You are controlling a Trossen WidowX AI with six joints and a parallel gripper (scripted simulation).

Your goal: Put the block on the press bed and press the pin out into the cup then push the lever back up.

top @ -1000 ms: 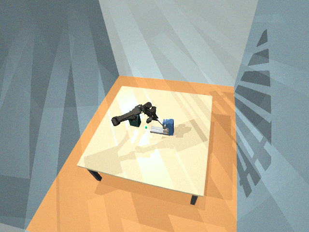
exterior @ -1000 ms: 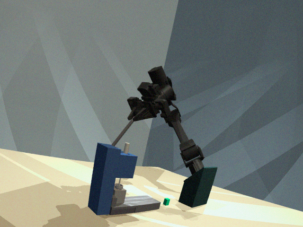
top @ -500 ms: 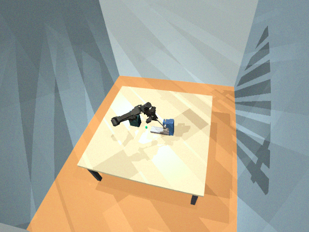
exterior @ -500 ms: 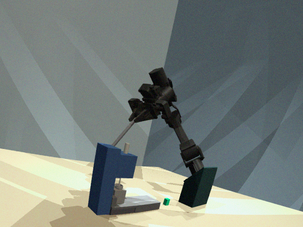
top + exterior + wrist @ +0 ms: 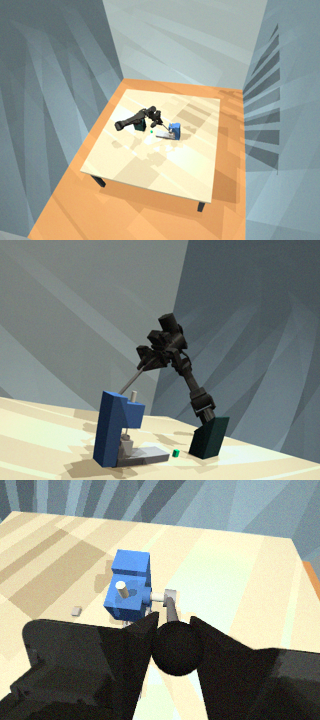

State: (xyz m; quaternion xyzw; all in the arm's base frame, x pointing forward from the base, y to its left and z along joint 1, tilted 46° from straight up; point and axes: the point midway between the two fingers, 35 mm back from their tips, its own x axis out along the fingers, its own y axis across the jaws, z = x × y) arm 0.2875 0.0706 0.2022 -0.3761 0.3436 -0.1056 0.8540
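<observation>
The grey lever lies 20 mm ahead of my gripper tip, 10 mm to the left of it and 40 mm below it. Round my gripper tip: thin punch rod 60 mm ahead, 80 mm to the left, 150 mm below; then small grey piece 60 mm ahead, 270 mm to the left, 290 mm below; then small green cube 180 mm behind, 70 mm to the left, 280 mm below.
</observation>
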